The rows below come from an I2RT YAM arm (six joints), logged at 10 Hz.
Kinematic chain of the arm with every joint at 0, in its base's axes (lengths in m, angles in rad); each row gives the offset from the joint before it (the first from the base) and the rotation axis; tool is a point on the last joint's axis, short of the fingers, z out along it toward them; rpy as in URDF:
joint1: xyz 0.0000 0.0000 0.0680 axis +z
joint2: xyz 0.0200 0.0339 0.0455 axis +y
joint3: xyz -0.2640 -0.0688 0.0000 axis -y
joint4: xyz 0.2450 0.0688 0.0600 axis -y
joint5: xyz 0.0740 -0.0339 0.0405 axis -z
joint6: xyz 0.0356 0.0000 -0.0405 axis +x
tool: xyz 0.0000 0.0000 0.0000 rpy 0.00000 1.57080 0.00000
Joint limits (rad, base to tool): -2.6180..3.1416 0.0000..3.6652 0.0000..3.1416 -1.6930..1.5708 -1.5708..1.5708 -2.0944..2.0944
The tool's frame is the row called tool.
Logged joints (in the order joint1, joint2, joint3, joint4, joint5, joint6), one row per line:
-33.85 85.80 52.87 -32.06 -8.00 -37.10
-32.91 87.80 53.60 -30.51 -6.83 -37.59
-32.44 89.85 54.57 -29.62 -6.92 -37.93
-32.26 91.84 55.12 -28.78 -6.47 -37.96
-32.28 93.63 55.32 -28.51 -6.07 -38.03
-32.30 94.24 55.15 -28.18 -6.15 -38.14
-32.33 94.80 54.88 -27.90 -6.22 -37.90
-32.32 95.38 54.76 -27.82 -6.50 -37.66
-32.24 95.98 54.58 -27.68 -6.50 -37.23
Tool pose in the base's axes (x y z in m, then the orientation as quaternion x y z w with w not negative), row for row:
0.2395 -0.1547 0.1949 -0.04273 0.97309 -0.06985 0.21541
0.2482 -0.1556 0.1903 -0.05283 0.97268 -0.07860 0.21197
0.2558 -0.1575 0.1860 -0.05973 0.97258 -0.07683 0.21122
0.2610 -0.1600 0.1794 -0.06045 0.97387 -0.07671 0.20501
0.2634 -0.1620 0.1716 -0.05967 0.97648 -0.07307 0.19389
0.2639 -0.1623 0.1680 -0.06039 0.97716 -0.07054 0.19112
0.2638 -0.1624 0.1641 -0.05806 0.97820 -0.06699 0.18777
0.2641 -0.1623 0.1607 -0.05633 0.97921 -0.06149 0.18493
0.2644 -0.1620 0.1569 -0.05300 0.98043 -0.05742 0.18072
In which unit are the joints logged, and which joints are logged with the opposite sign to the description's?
The joints are logged in degrees. Opposite sign: none.
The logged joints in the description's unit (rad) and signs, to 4 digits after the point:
-0.5908 1.4975 0.9228 -0.5596 -0.1396 -0.6475
-0.5744 1.5324 0.9355 -0.5325 -0.1192 -0.6561
-0.5662 1.5682 0.9524 -0.5170 -0.1208 -0.6620
-0.5630 1.6029 0.9620 -0.5023 -0.1129 -0.6625
-0.5634 1.6342 0.9655 -0.4976 -0.1059 -0.6637
-0.5637 1.6448 0.9625 -0.4918 -0.1073 -0.6657
-0.5643 1.6546 0.9578 -0.4869 -0.1086 -0.6615
-0.5641 1.6647 0.9557 -0.4856 -0.1134 -0.6573
-0.5627 1.6752 0.9526 -0.4831 -0.1134 -0.6498

